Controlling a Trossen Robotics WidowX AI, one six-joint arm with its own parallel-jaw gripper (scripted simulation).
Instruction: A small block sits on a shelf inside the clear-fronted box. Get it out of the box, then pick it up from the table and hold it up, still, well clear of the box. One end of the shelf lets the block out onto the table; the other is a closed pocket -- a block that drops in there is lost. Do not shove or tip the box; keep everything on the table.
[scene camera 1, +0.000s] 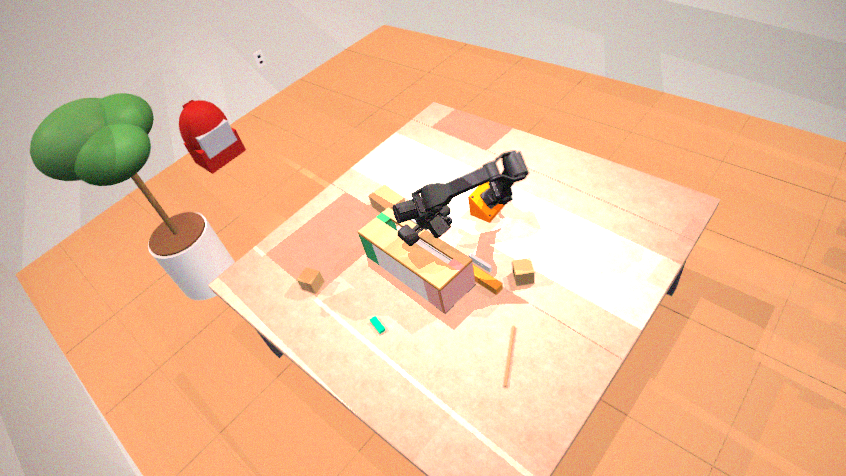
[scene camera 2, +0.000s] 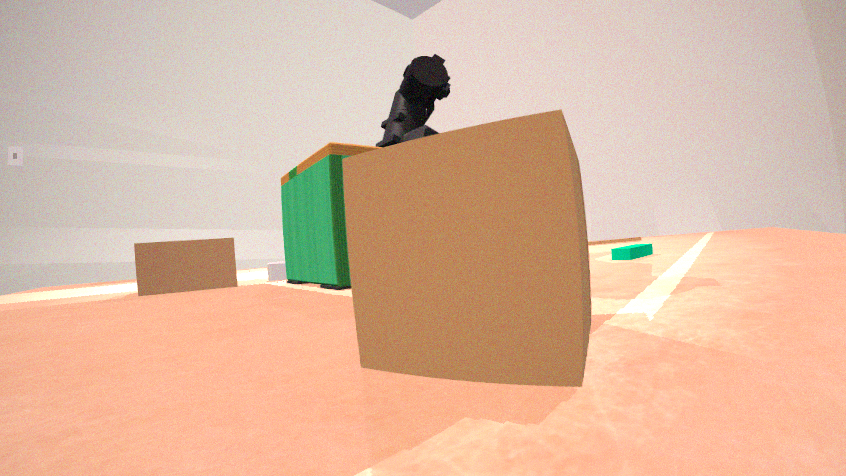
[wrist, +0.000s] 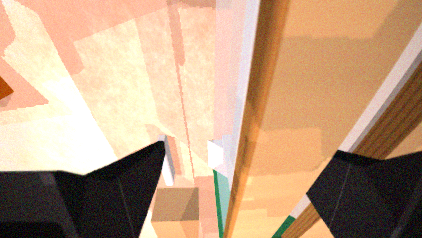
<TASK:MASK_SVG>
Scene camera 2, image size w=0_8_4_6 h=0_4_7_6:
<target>my gripper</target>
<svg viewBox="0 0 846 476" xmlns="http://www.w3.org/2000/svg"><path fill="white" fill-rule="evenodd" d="M376 147L383 148L439 133L427 125L423 126L423 120L418 114L408 110L395 110L390 113L388 119L382 122L381 127L385 129L383 140L376 143Z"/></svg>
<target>tan slab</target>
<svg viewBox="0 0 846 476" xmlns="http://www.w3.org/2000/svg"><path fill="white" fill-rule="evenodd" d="M234 238L134 243L138 297L238 287Z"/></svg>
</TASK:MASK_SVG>
